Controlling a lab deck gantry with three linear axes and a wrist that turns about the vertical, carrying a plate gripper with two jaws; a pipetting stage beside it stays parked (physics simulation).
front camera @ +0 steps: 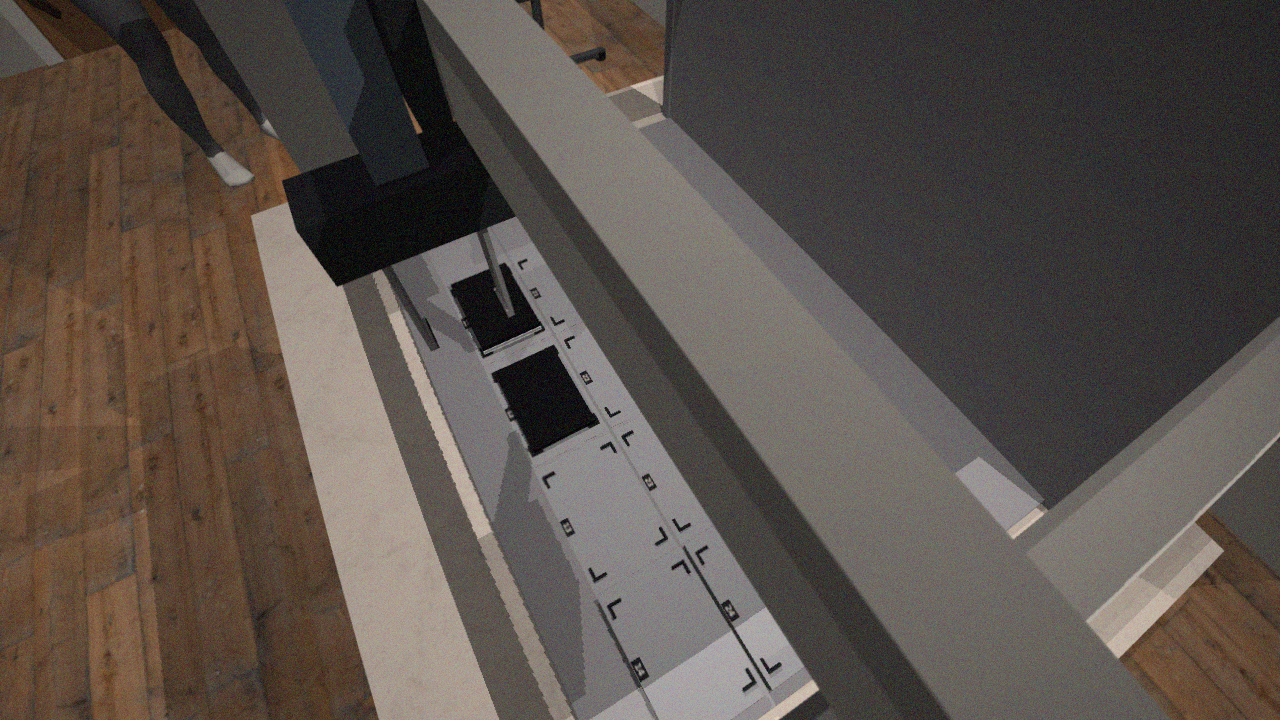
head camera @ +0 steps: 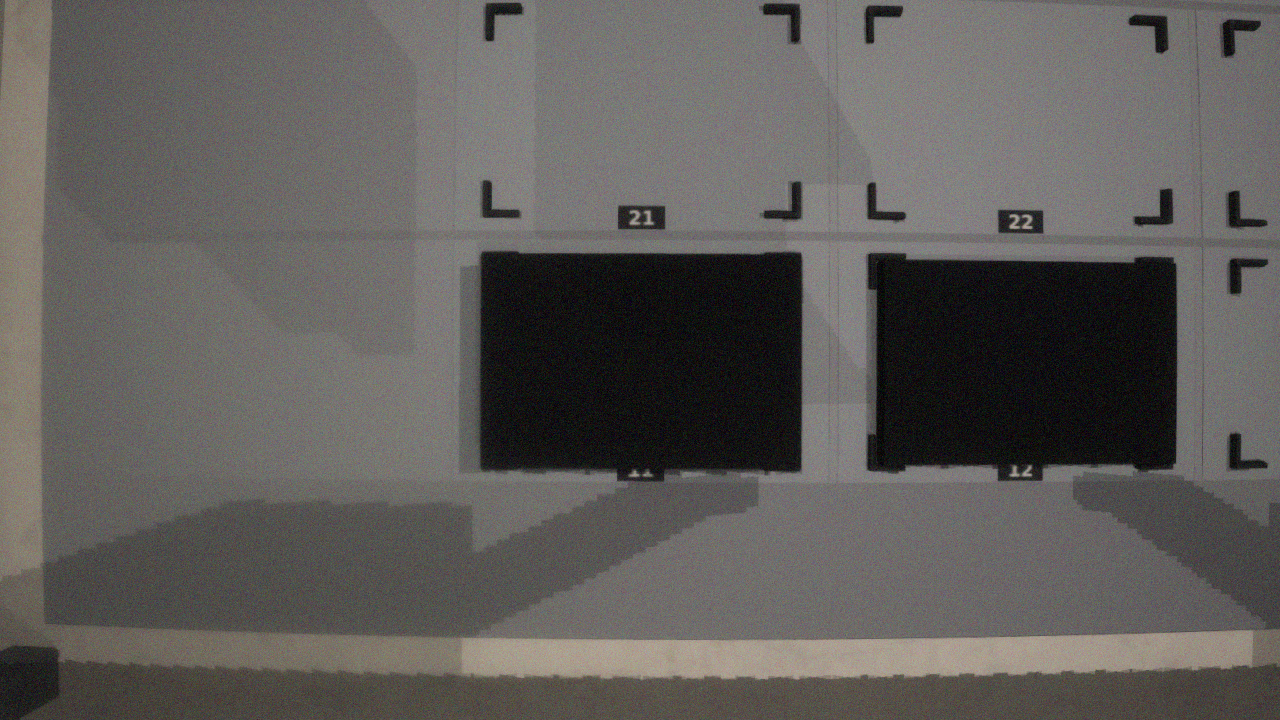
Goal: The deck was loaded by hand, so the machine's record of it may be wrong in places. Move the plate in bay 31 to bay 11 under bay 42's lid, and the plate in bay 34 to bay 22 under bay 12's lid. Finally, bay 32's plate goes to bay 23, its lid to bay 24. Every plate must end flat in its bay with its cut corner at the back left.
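Frame: origin at the robot's base, x ahead, y left, z up, level; millimetres.
Seen in the pictures: gripper, fingertip midpoint: [front camera: 467, 320]; robot's base, link origin: [front camera: 453, 291] [head camera: 490, 461].
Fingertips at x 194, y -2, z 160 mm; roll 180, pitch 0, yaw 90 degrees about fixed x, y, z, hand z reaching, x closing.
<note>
Pixels of each thing's top centre, then the offset from my fingertips to it. "spot": a spot on its surface instead.
- second black lid, top centre: [head camera: 1033, 362] [front camera: 543, 395] dx +34, dy +45, dz -152 mm
- Bay label 21, surface spot: [head camera: 640, 217] spot: dx -131, dy +106, dz -160 mm
- bay label 22, surface spot: [head camera: 1020, 222] spot: dx +34, dy +106, dz -160 mm
A black lid [front camera: 490, 300] [head camera: 640, 361] lies level over bay 11 and covers its corner marks. A thin light edge shows beneath it in the front view; the rest of what is under it is hidden. A second black lid [front camera: 544, 400] [head camera: 1025, 363] lies flat in bay 12. My gripper [front camera: 472, 331] is open, with its two jaws wide apart and empty, above bay 11 in the front view. Its jaws do not show in the head view. No cut corner can be made out. Bays 31, 32, 34 and 42 do not show.
Bay label 21 [head camera: 640, 217] and bay label 22 [head camera: 1020, 222] stand behind the two lids, with black corner marks around their bays. The thick grey gantry beam [front camera: 716, 295] crosses the front view and hides the back rows. A pale ledge [head camera: 805, 656] runs along the deck's front.
</note>
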